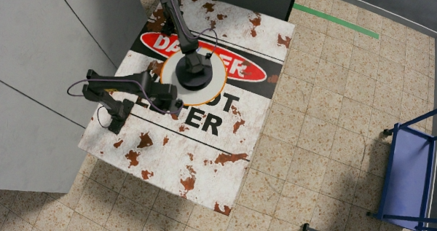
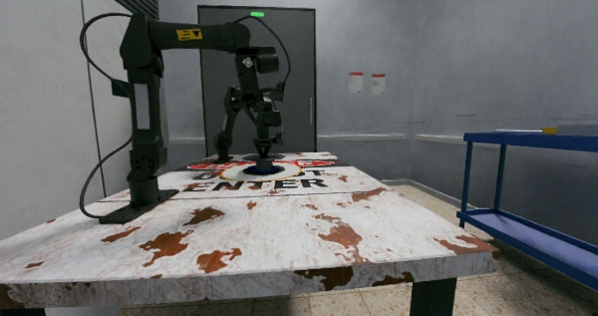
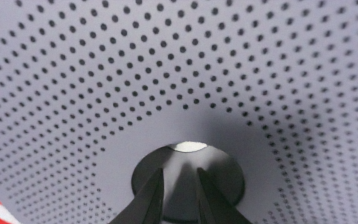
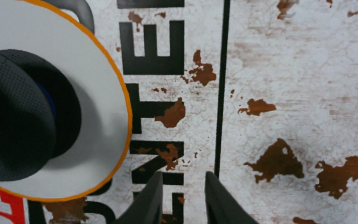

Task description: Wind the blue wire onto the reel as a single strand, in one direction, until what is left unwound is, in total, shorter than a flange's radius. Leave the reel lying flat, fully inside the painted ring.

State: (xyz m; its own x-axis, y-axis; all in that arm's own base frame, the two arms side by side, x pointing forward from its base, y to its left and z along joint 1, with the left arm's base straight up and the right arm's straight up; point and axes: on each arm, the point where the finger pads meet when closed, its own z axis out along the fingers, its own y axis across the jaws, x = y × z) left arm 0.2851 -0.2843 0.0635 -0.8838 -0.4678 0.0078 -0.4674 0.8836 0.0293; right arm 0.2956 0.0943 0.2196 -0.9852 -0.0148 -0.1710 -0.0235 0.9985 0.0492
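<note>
My left gripper is now 3 cm above the dark grey reel. The rest, counted from my left hand: white painted ring (6 cm below); then orange-edged painted ring (6 cm below).
</note>
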